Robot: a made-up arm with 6 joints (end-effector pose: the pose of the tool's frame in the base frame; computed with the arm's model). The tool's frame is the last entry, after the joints. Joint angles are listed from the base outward.
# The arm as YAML. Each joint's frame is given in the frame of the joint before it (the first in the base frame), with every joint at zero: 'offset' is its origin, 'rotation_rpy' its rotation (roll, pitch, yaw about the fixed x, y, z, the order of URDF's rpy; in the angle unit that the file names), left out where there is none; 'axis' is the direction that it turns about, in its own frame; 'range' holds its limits. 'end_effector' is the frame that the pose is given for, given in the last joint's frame.
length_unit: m
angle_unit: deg
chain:
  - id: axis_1
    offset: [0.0, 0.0, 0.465]
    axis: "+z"
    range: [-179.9, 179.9]
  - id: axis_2
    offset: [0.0, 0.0, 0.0]
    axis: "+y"
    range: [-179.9, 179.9]
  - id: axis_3
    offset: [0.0, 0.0, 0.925]
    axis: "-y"
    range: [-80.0, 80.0]
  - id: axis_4
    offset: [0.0, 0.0, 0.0]
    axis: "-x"
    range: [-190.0, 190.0]
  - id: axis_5
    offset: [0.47, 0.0, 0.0]
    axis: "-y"
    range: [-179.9, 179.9]
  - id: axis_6
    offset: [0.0, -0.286, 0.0]
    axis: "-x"
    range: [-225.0, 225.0]
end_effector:
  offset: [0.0, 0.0, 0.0]
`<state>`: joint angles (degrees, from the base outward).
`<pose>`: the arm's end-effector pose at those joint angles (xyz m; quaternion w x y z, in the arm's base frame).
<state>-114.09 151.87 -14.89 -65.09 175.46 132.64</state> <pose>-0.0770 0.1229 -0.2059 0.1583 0.4925 -0.8525 -0.0751</pose>
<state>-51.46 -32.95 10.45 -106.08 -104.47 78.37</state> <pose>0.0789 0.0281 1.3645 0.8296 -0.2482 -0.1561 0.4751</pose>
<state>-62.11 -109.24 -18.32 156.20 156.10 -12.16</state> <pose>-0.2348 1.0030 0.6283 0.2576 -0.7720 0.3305 0.4779</pose>
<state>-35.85 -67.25 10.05 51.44 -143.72 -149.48</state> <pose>-0.8889 0.4224 1.3304 0.1302 -0.6493 0.4857 0.5706</pose>
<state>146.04 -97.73 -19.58 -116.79 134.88 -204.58</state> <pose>0.4009 -0.4255 0.7481 0.7565 -0.1867 0.3760 0.5015</pose>
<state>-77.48 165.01 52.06 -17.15 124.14 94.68</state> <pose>-0.2715 -0.0381 -0.8284 0.3794 -0.5827 0.5073 -0.5091</pose>
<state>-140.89 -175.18 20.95 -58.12 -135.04 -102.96</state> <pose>0.3677 0.4936 -0.3540 0.6786 -0.0725 -0.3399 -0.6471</pose>
